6 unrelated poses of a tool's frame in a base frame.
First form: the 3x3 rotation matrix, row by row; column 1 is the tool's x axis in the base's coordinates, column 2 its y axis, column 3 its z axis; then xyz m. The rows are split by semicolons.
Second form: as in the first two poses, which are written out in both.
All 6 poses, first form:
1: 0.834 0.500 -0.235; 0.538 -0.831 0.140; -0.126 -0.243 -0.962; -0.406 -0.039 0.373
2: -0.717 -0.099 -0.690; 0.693 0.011 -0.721; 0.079 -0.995 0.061; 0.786 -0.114 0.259
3: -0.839 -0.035 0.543; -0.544 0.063 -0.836; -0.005 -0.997 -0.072; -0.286 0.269 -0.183
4: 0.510 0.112 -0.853; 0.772 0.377 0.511; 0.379 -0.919 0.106; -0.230 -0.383 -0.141
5: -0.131 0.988 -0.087; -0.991 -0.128 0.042; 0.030 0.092 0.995; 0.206 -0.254 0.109
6: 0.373 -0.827 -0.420; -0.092 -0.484 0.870; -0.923 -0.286 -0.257; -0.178 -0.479 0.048
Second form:
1: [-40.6 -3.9 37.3 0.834 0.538 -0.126 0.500 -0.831 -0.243]
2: [78.6 -11.4 25.9 -0.717 0.693 0.079 -0.099 0.011 -0.995]
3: [-28.6 26.9 -18.3 -0.839 -0.544 -0.005 -0.035 0.063 -0.997]
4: [-23.0 -38.3 -14.1 0.510 0.772 0.379 0.112 0.377 -0.919]
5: [20.6 -25.4 10.9 -0.131 -0.991 0.030 0.988 -0.128 0.092]
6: [-17.8 -47.9 4.8 0.373 -0.092 -0.923 -0.827 -0.484 -0.286]
